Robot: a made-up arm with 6 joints. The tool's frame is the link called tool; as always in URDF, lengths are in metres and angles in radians. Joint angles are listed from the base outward. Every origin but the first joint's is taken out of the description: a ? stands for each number. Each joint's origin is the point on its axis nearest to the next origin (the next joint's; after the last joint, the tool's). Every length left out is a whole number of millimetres.
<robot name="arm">
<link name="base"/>
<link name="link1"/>
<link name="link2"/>
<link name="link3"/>
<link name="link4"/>
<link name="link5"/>
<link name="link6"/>
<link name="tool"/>
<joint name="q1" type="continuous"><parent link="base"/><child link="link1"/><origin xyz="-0.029 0.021 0.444" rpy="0.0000 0.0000 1.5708"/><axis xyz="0 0 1"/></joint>
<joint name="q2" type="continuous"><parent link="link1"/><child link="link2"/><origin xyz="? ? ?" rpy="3.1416 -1.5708 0.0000"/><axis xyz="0 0 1"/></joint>
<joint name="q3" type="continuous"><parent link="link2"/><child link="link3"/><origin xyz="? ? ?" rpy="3.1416 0.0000 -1.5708"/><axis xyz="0 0 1"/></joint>
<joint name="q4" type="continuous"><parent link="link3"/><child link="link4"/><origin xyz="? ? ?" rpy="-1.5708 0.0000 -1.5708"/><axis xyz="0 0 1"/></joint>
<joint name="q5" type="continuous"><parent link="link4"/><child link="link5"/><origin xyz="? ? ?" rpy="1.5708 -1.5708 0.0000"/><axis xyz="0 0 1"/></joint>
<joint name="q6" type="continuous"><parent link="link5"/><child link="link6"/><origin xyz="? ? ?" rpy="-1.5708 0.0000 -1.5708"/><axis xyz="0 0 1"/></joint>
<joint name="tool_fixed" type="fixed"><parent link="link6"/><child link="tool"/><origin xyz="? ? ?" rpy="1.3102 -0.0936 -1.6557"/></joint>
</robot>
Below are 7 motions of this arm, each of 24 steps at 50 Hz.
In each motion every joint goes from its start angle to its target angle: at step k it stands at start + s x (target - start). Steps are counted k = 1, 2, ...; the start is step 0. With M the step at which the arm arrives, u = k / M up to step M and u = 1 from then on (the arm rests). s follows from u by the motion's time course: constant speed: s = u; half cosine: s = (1 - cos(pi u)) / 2; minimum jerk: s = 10 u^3 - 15 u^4 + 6 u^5.
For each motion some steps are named. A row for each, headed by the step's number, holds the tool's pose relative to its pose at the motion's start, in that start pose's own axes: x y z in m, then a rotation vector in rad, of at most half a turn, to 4 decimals.
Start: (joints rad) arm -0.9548 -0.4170 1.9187 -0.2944 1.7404 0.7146
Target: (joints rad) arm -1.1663 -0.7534 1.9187 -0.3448 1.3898 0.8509
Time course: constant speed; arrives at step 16
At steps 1, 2, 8, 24:
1: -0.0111 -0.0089 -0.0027 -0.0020 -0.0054 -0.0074
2: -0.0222 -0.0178 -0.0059 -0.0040 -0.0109 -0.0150
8: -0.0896 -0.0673 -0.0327 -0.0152 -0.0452 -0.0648
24: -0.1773 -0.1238 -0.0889 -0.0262 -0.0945 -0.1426

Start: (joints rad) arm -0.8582 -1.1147 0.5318 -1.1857 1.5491 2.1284
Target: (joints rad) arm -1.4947 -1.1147 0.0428 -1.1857 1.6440 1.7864
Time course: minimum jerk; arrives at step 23
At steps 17, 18, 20, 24:
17: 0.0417 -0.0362 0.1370 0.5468 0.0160 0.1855
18: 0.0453 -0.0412 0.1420 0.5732 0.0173 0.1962
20: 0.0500 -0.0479 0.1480 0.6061 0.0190 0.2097
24: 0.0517 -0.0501 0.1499 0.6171 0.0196 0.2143

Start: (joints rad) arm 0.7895 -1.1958 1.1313 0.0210 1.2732 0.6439
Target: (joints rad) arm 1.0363 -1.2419 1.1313 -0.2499 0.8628 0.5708
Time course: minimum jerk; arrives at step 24
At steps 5, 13, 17, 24:
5: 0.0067 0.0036 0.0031 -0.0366 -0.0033 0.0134
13: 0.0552 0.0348 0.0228 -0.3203 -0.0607 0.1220
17: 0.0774 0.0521 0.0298 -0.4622 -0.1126 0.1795
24: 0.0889 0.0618 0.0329 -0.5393 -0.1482 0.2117

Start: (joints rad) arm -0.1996 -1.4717 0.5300 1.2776 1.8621 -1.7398
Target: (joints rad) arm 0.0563 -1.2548 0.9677 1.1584 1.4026 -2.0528
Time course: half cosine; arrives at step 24
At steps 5, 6, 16, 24:
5: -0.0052 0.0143 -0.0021 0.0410 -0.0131 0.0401
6: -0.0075 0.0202 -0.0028 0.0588 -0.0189 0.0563
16: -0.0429 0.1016 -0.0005 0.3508 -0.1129 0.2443
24: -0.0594 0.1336 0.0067 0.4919 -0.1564 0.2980

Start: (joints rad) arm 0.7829 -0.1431 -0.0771 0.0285 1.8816 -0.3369
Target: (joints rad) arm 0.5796 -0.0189 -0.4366 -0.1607 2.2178 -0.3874
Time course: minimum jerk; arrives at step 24
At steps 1, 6, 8, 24:
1: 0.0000 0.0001 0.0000 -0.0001 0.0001 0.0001
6: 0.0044 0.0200 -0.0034 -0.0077 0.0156 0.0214
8: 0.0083 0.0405 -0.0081 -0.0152 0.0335 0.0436
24: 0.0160 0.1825 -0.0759 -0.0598 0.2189 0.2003

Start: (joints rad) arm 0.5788 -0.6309 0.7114 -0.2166 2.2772 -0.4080
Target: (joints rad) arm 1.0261 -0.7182 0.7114 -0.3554 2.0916 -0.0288
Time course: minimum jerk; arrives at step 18
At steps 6, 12, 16, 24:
6: 0.0042 0.0049 -0.0027 0.0372 0.1019 0.1400
12: 0.0149 0.0222 -0.0116 0.0966 0.3630 0.5416
16: 0.0178 0.0295 -0.0149 0.1020 0.4436 0.6828
24: 0.0180 0.0299 -0.0151 0.1021 0.4482 0.6910

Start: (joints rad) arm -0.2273 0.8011 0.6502 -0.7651 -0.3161 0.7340
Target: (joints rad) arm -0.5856 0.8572 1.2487 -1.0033 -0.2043 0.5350
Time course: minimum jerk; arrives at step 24
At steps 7, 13, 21, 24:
7: 0.0169 0.0044 -0.0240 0.1039 -0.0828 0.0213
13: 0.0686 0.0327 -0.0898 0.4044 -0.2820 0.0641
21: 0.1186 0.0820 -0.1468 0.7009 -0.4207 0.0793
24: 0.1205 0.0844 -0.1488 0.7127 -0.4250 0.0793

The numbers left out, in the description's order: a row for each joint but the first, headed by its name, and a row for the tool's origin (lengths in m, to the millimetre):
q2: 0.011 -0.003 0.000
q3: 0.255 -0.015 0.000
q4: -0.341 -0.005 0.000
q5: -0.012 -0.171 0.000
q6: 0.022 0.009 0.000
tool: -0.030 0.024 0.000

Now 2 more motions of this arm.
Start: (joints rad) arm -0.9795 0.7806 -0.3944 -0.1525 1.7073 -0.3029
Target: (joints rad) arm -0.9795 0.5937 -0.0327 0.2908 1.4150 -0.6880
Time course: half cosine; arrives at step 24
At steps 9, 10, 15, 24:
9: -0.0172 -0.0677 -0.0238 -0.0008 -0.1008 -0.1878
10: -0.0215 -0.0807 -0.0303 -0.0025 -0.1165 -0.2249
15: -0.0477 -0.1429 -0.0720 -0.0192 -0.1734 -0.4105
24: -0.0789 -0.1930 -0.1244 -0.0449 -0.1910 -0.5731

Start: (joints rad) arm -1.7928 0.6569 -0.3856 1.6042 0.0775 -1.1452
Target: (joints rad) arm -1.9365 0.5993 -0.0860 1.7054 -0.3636 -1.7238
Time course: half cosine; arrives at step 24
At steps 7, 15, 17, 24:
7: 0.0116 0.0169 -0.0156 0.0264 -0.1445 0.0852
15: 0.0439 0.0626 -0.0512 0.1475 -0.5286 0.2873
17: 0.0518 0.0737 -0.0585 0.1863 -0.6183 0.3301
24: 0.0661 0.0937 -0.0702 0.2636 -0.7740 0.4007

